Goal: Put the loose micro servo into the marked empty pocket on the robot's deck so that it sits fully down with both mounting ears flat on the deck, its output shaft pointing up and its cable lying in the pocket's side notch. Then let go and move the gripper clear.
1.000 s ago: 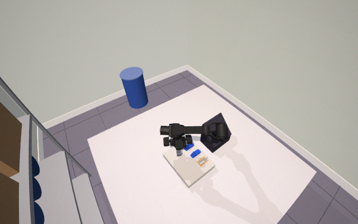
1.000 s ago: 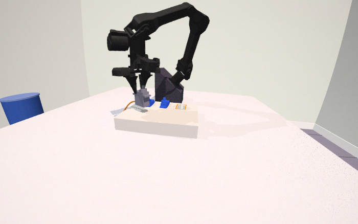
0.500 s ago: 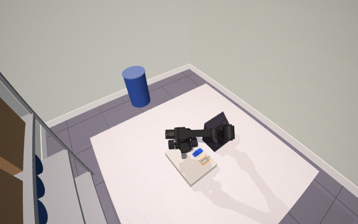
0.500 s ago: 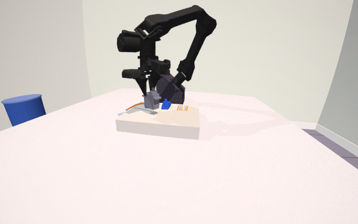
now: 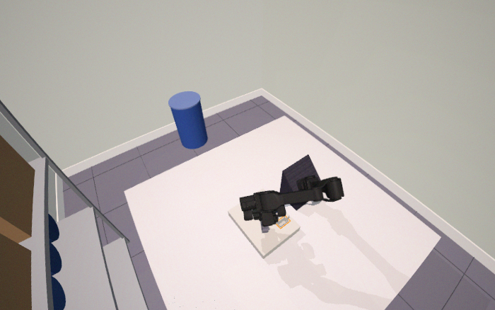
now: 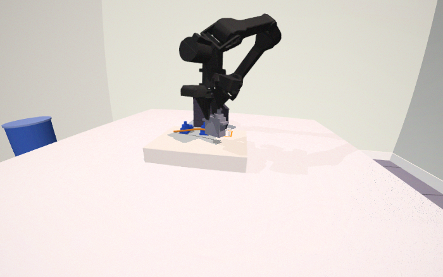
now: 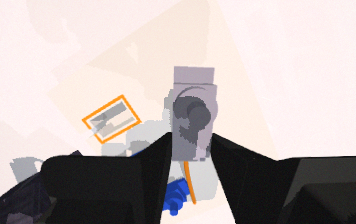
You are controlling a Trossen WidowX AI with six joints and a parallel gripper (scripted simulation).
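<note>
The cream deck is 10 cm below my gripper tip, 3 cm to the right of it and 2 cm ahead of it.
</note>
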